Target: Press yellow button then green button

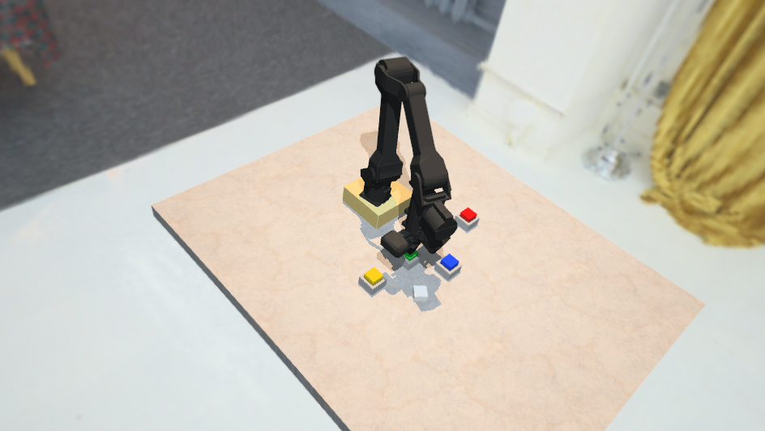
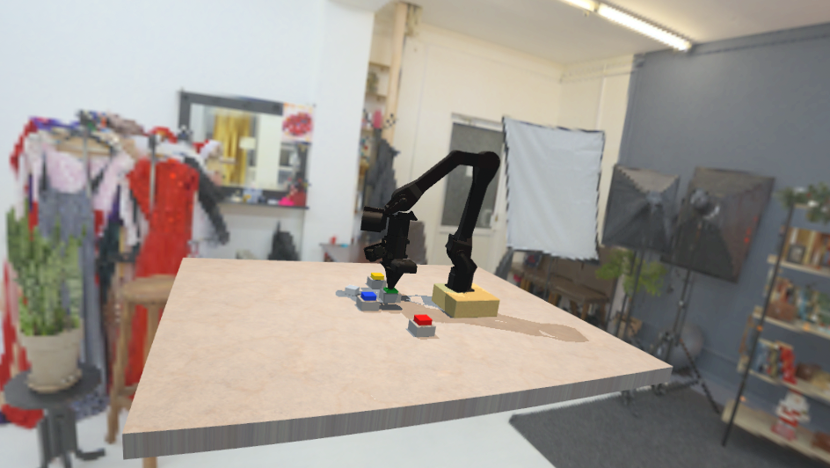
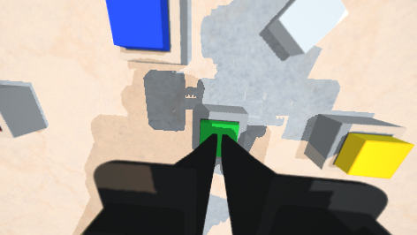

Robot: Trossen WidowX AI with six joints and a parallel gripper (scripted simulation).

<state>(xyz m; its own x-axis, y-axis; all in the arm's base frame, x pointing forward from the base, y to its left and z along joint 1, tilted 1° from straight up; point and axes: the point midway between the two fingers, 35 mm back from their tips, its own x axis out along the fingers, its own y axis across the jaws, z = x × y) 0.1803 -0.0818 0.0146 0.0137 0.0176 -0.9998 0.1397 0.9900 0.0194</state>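
Now: the green button 1 cm below my gripper tip. Also, from my gripper tip: yellow button 12 cm to the right, 2 cm behind; blue button 9 cm ahead, 5 cm to the left; small white block 8 cm ahead, 7 cm to the right, 2 cm below.
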